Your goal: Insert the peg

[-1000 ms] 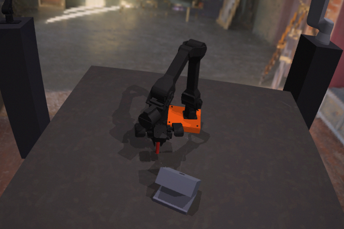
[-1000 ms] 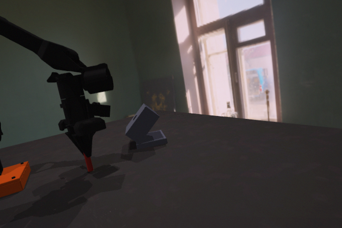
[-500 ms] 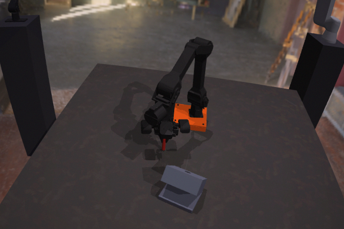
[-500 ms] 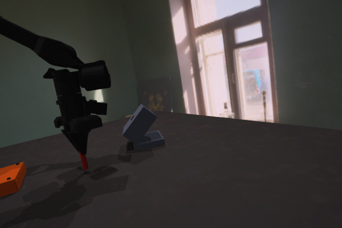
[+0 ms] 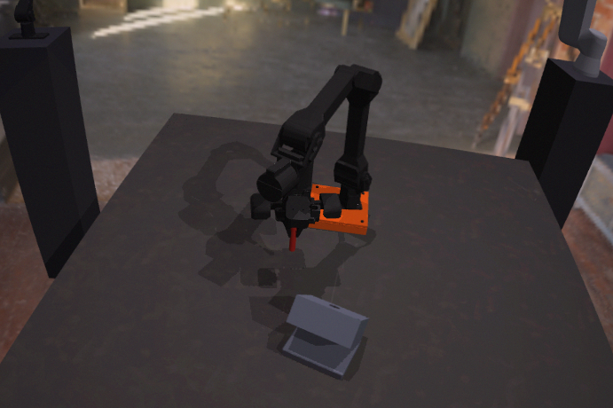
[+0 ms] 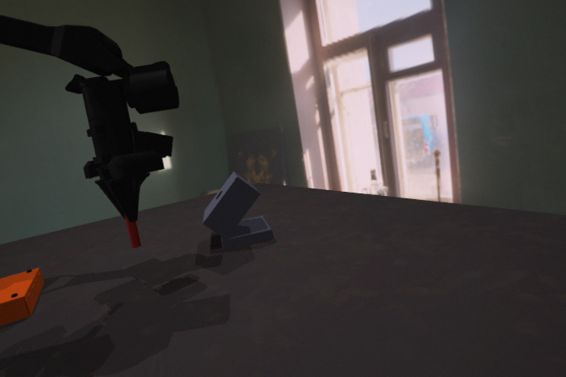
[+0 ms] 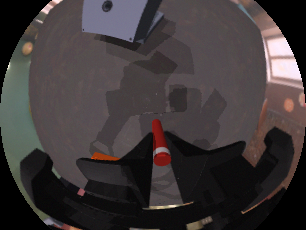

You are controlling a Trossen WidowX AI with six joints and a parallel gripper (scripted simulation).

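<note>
Right now my gripper tip is 21 cm short of the grey sloped panel, 6 cm to the right of it and 3 cm above it. Also, from my gripper tip: red peg 2 cm above; panel foot 23 cm ahead, 5 cm to the left, 10 cm below.
</note>
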